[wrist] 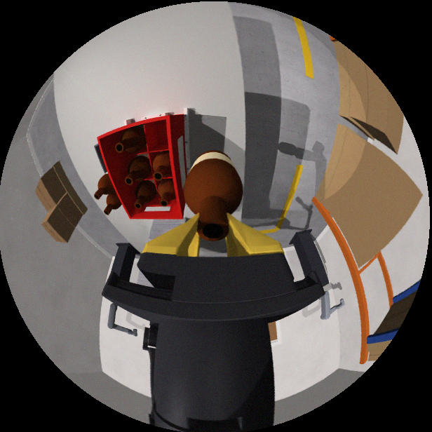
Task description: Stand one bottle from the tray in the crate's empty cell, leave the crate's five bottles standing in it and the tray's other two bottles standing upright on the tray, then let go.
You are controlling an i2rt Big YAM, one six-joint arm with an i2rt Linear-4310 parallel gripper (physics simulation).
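My gripper [212, 217] is shut on the neck of a brown bottle [213, 184] with a cream band. The bottle is held to the right of the red crate [178, 128] in the wrist view; its base is hidden. Five brown bottles stand in the crate: one at the upper left [131, 141], two in the middle row [139, 166] [161, 164], and two in the lower row [146, 191] [165, 190]. The cell at the crate's upper right is empty. The tray's other two bottles [103, 185] [114, 199] appear upright, left of the crate. The tray [99, 157] is mostly hidden behind it.
The pale table [150, 65] lies under the crate. A shadow falls to the crate's right, and the table's edge and grey floor [292, 115] lie beyond. Cardboard boxes [372, 195] and an orange rack post [361, 300] are at the far right; more boxes [65, 217] are at the left.
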